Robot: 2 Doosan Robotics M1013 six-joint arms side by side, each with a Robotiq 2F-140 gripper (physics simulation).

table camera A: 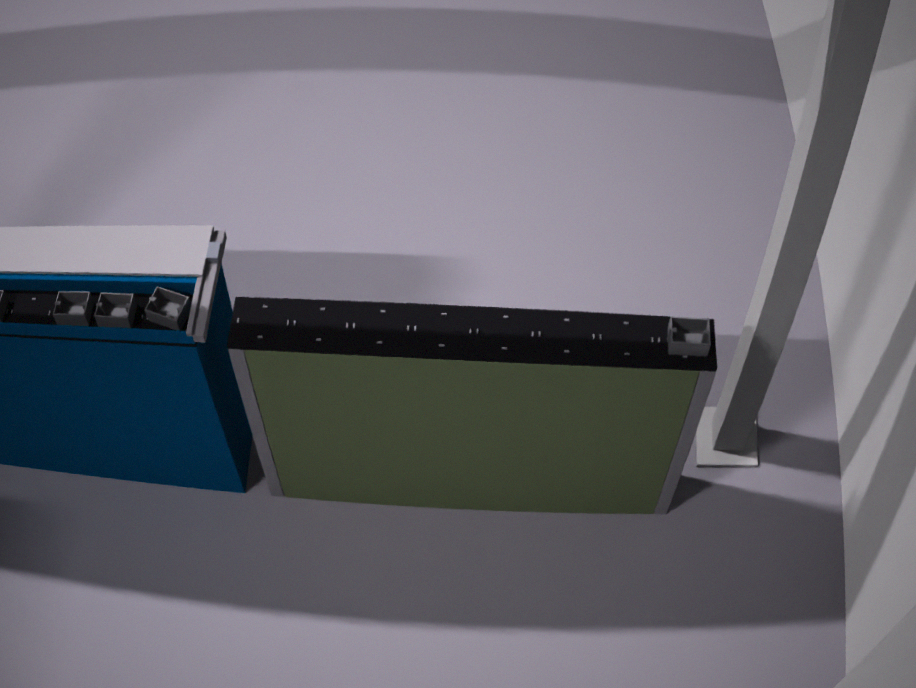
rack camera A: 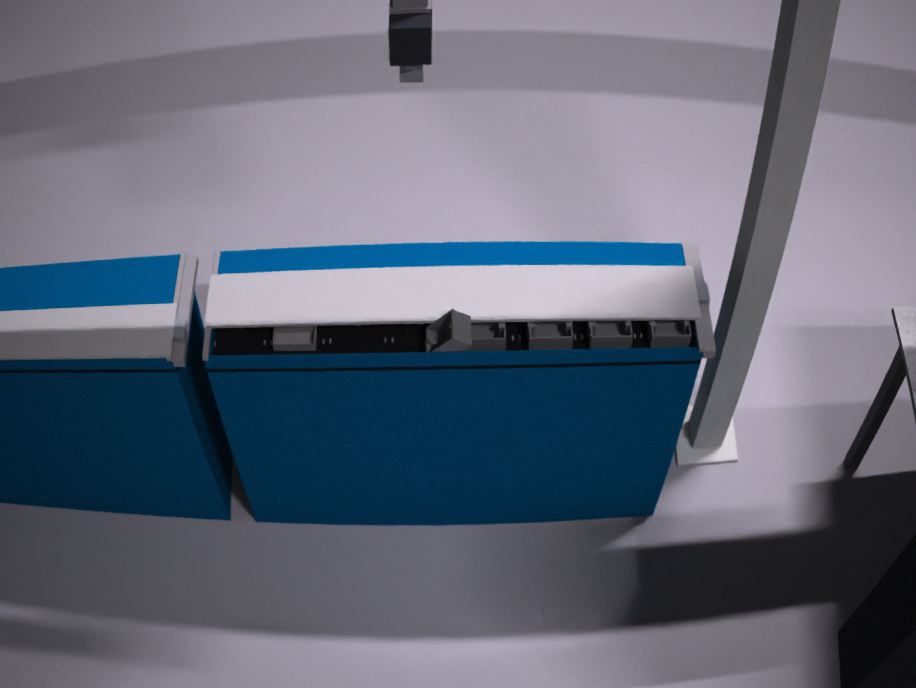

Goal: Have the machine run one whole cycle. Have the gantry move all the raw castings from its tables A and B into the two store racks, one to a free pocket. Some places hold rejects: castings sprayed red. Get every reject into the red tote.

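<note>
In the rack camera view a blue store rack (rack camera A: 459, 436) with a white cover holds several grey castings. One casting (rack camera A: 293, 338) sits alone at the left. Another casting (rack camera A: 453, 331) is steeply tilted against its right neighbour (rack camera A: 488, 337). Three more castings (rack camera A: 550, 336) (rack camera A: 610, 335) (rack camera A: 669, 334) sit upright to the right. In the table camera view a black-topped table (table camera A: 473, 429) bears one grey casting (table camera A: 689, 337) at its right end. No red casting and no red tote show. Neither arm's gripper is in view.
A dark gantry part (rack camera A: 410, 37) hangs at the top. Another blue rack (table camera A: 111, 407) holds upright castings (table camera A: 73, 308) (table camera A: 116, 310) and a skewed one (table camera A: 168, 307). Grey posts (rack camera A: 755, 222) (table camera A: 792, 244) stand at the right. A second blue cabinet (rack camera A: 96, 436) adjoins at the left.
</note>
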